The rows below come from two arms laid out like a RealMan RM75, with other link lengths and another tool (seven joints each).
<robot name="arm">
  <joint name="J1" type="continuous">
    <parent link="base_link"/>
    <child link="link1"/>
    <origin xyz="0 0 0.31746"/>
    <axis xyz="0 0 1"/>
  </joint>
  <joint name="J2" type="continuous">
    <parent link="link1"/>
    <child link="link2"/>
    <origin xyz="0 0 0"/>
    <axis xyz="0 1 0"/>
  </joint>
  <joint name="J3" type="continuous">
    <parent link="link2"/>
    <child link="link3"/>
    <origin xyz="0 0 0.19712"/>
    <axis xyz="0 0 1"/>
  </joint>
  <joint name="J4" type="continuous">
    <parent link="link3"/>
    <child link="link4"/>
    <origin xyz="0 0 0"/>
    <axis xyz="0 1 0"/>
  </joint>
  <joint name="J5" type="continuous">
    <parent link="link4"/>
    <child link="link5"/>
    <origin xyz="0 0 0.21"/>
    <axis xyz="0 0 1"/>
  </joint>
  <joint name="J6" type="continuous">
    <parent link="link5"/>
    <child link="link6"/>
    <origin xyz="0 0 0"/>
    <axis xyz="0 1 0"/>
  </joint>
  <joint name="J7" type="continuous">
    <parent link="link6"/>
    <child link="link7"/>
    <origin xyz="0 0 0.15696"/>
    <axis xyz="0 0 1"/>
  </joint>
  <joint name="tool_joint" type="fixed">
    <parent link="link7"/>
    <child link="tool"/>
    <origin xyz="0.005 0.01 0.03" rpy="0 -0.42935 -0.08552"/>
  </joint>
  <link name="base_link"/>
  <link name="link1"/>
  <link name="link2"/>
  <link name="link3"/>
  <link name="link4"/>
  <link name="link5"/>
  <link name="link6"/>
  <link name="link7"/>
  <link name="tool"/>
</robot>
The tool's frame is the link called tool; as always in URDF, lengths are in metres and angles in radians. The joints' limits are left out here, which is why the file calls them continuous.
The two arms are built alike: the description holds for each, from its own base.
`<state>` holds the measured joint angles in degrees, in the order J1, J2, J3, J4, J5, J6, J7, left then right.
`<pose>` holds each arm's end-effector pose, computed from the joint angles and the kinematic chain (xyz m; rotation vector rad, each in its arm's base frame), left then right.
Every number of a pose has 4 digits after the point. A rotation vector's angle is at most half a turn.
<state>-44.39 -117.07 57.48 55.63 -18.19 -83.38 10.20 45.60 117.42 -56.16 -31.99 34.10 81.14 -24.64</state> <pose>-0.2163 0.3764 0.0975 -1.9160 -2.0238 0.7702 0.2220 0.3080 0.0163 -2.2104 1.6598 0.1724</pose>
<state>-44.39 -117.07 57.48 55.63 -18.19 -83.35 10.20 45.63 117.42 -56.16 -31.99 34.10 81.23 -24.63</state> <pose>-0.2163 0.3765 0.0976 -1.9159 -2.0234 0.7696 0.2218 0.3078 0.0163 -2.2115 1.6607 0.1718</pose>
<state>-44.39 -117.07 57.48 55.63 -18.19 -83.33 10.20 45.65 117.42 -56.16 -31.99 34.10 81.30 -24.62</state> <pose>-0.2163 0.3766 0.0976 -1.9159 -2.0232 0.7693 0.2216 0.3077 0.0163 -2.2123 1.6614 0.1712</pose>
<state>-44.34 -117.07 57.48 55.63 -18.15 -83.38 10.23 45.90 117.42 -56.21 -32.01 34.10 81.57 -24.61</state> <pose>-0.2167 0.3762 0.0976 -1.9150 -2.0239 0.7713 0.2200 0.3078 0.0163 -2.2191 1.6598 0.1692</pose>
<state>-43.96 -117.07 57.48 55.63 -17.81 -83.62 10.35 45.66 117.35 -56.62 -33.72 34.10 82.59 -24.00</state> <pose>-0.2202 0.3739 0.0979 -1.9062 -2.0291 0.7835 0.2176 0.3097 0.0204 -2.2220 1.6493 0.1673</pose>
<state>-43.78 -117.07 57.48 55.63 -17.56 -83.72 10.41 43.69 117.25 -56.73 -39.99 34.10 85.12 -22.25</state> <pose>-0.2221 0.3728 0.0982 -1.9007 -2.0307 0.7904 0.2137 0.3165 0.0359 -2.1987 1.6215 0.1919</pose>
